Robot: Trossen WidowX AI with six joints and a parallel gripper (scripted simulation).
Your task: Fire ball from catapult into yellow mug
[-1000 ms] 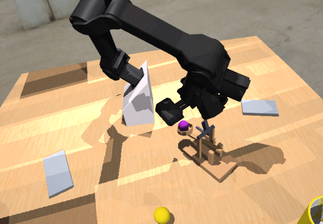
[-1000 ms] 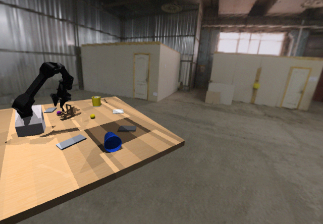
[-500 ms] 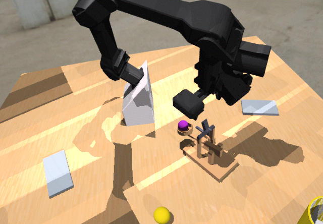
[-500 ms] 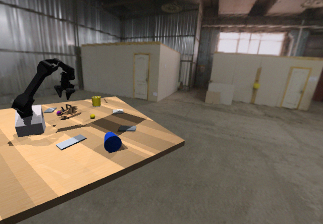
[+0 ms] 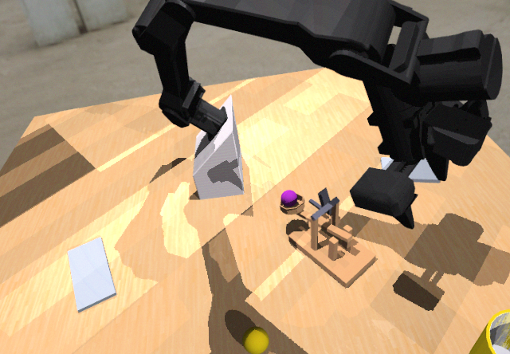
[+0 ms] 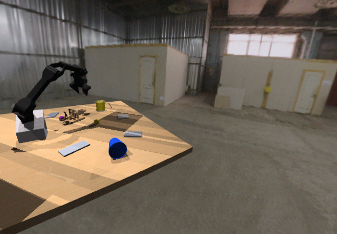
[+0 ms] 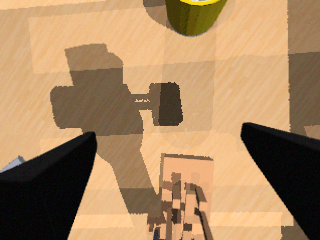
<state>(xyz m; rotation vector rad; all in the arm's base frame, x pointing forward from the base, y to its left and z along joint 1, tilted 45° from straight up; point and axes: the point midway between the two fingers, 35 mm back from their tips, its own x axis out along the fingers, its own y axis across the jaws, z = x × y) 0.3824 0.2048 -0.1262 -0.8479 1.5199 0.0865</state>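
The purple ball lies 200 mm behind my gripper tip, 140 mm to the right of it and 140 mm below it. Also, from my gripper tip: yellow ball (40 mm ahead, 260 mm to the right, 180 mm below); wooden catapult (140 mm behind, 100 mm to the right, 150 mm below); yellow mug (170 mm ahead, 70 mm to the left, 170 mm below).
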